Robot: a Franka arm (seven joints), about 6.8 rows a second.
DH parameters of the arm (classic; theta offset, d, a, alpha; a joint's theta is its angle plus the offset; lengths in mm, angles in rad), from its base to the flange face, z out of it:
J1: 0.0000 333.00 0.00 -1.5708
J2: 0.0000 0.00 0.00 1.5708
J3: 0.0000 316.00 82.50 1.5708
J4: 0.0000 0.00 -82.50 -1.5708
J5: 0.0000 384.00 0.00 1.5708
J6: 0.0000 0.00 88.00 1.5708
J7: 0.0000 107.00 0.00 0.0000
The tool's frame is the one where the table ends.
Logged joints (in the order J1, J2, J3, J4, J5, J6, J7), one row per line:
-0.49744 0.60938 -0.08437 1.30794 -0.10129 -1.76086 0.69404
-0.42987 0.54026 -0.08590 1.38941 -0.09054 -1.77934 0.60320
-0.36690 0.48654 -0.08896 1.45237 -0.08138 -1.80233 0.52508
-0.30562 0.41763 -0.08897 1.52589 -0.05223 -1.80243 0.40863
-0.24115 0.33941 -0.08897 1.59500 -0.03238 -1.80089 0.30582
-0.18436 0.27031 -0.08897 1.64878 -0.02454 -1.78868 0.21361
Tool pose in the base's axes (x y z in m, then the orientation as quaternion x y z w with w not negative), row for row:
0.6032 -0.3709 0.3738 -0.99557 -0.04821 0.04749 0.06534
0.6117 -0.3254 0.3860 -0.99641 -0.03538 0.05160 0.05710
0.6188 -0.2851 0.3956 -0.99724 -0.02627 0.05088 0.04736
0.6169 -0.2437 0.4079 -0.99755 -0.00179 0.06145 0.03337
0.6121 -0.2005 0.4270 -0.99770 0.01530 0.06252 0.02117
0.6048 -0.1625 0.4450 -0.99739 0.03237 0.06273 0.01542
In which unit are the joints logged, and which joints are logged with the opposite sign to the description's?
The joints are logged in radians. Opposite sign: J4, J5, J6, J7.
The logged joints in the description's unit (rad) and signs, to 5 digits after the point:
-0.49744 0.60938 -0.08437 -1.30794 0.10129 1.76086 -0.69404
-0.42987 0.54026 -0.08590 -1.38941 0.09054 1.77934 -0.60320
-0.36690 0.48654 -0.08896 -1.45237 0.08138 1.80233 -0.52508
-0.30562 0.41763 -0.08897 -1.52589 0.05223 1.80243 -0.40863
-0.24115 0.33941 -0.08897 -1.59500 0.03238 1.80089 -0.30582
-0.18436 0.27031 -0.08897 -1.64878 0.02454 1.78868 -0.21361

